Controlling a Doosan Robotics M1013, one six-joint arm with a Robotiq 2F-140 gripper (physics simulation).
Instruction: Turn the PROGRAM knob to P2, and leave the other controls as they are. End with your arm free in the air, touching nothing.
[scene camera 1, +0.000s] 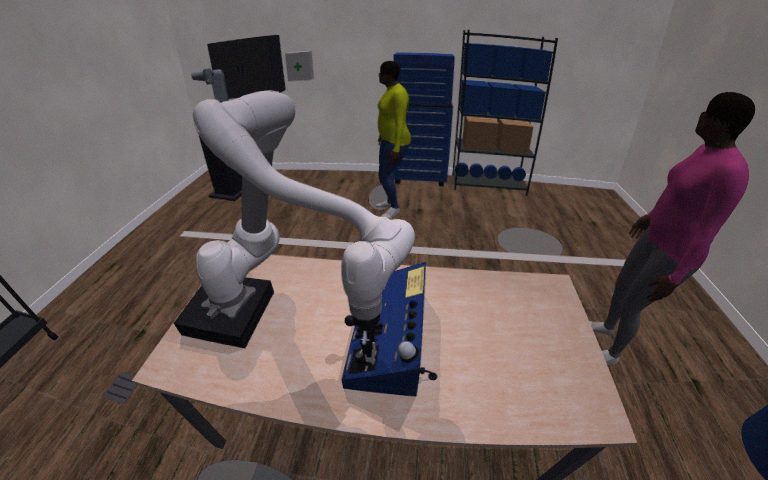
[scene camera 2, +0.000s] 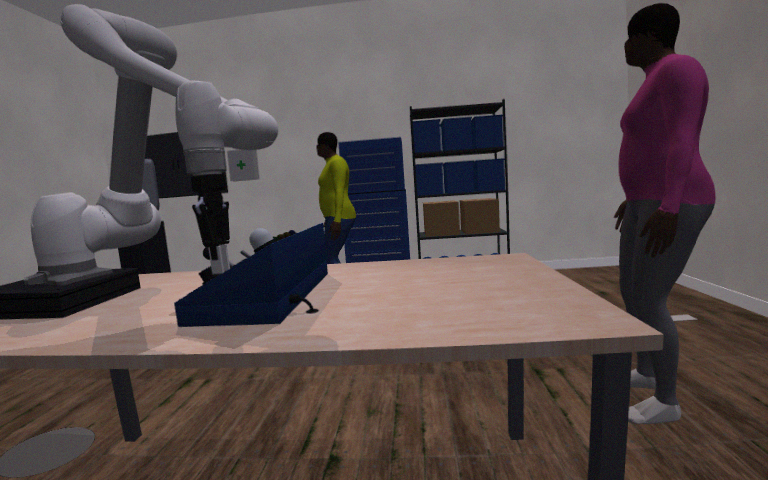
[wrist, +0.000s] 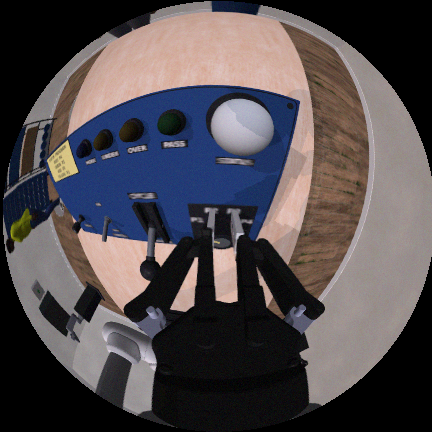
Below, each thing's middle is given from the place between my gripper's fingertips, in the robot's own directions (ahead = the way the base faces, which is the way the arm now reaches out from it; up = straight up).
The blue control panel (scene camera 2: 265, 288) is 20 mm ahead of my hand, 190 mm to the left of it and 10 mm below it.
